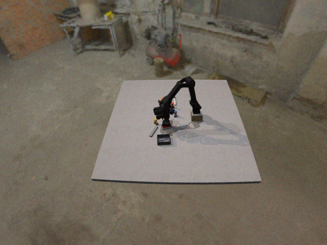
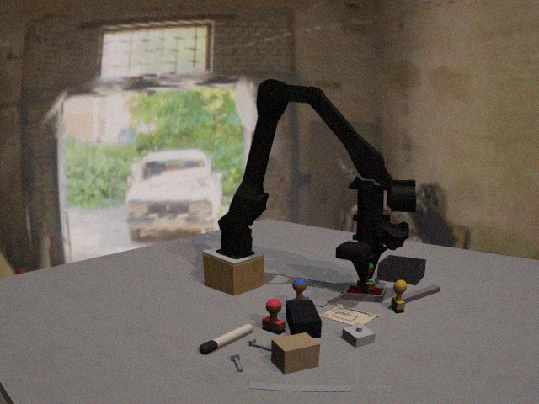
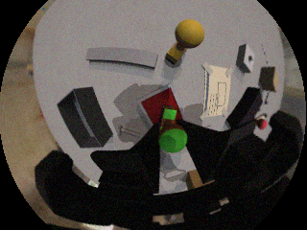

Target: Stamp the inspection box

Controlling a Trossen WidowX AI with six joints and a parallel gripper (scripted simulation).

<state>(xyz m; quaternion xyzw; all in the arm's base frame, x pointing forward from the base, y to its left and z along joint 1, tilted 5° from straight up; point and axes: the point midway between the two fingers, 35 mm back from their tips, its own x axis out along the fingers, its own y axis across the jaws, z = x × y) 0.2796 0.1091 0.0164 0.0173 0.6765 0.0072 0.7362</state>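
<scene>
Now: the green-knobbed stamp right at my gripper tip. Round my gripper tip: red ink pad (30 mm below); yellow-knobbed stamp (100 mm ahead, 40 mm to the right, 20 mm below); cream card (20 mm ahead, 120 mm to the right, 40 mm below).
</scene>
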